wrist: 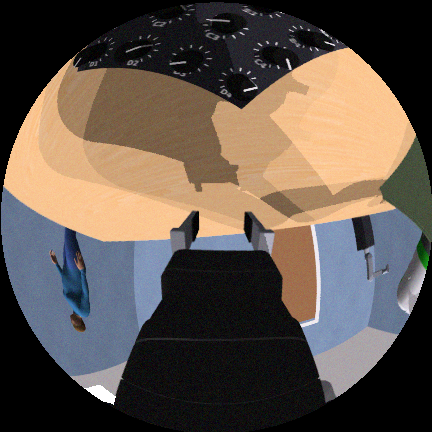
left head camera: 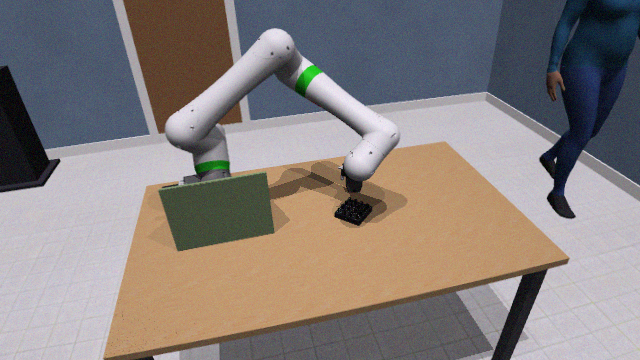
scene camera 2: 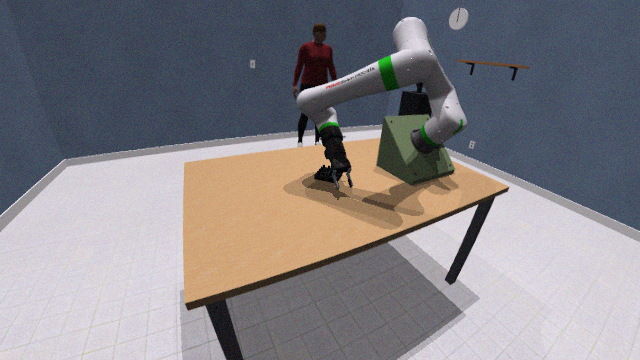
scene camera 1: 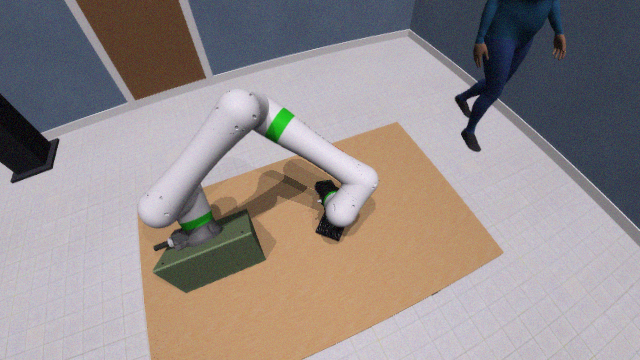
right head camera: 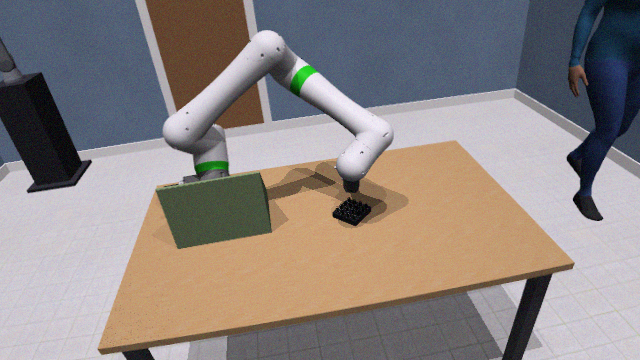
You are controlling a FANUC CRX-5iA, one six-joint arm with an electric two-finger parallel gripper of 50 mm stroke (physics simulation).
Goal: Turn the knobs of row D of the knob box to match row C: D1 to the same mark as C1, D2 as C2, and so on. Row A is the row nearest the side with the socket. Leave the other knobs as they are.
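Places are measured from the arm's base along level axes (x ahead, y left, z up), in millimetres.
Pixels of known places: gripper, between the fingertips: (wrist: 221, 220) (scene camera 2: 344, 187); arm's base, origin of its link: (left head camera: 215, 189) (scene camera 2: 421, 141) (scene camera 1: 204, 236) (right head camera: 214, 188).
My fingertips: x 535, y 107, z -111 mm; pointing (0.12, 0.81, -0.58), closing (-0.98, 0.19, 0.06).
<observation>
Ahead of a thing's pixels: the offset from my fingertips to its top centre. Level surfaces: height alone.
The black knob box @[34 mm back, 189 mm right, 8 mm down] (left head camera: 353, 212) (right head camera: 352, 212) (scene camera 1: 329, 231) (scene camera 2: 323, 176) lies on the table. In the wrist view its row D edge faces me. Knob D1 (wrist: 93, 51) has its line toward the lower left, D2 (wrist: 134, 50) nearly level, D3 @[14 mm back, 152 mm right, 8 mm down] (wrist: 187, 60) toward the left, D4 (wrist: 241, 84) toward the right. C3 (wrist: 226, 23) has its line toward the left, C4 (wrist: 280, 56) downward. C2 (wrist: 172, 13) is cut off; C1 does not show there. My gripper (scene camera 2: 343, 185) (wrist: 221, 220) is open and empty, with its tips beside the box above the table.
The green robot base block (left head camera: 217, 212) (right head camera: 215, 211) (scene camera 1: 212, 265) (scene camera 2: 400, 150) stands on the wooden table @[47 mm down] (left head camera: 320, 280) (scene camera 2: 240, 225). A person in blue (left head camera: 592, 75) (scene camera 1: 505, 55) is beyond the table; a person in red (scene camera 2: 315, 62) shows in scene camera 2.
</observation>
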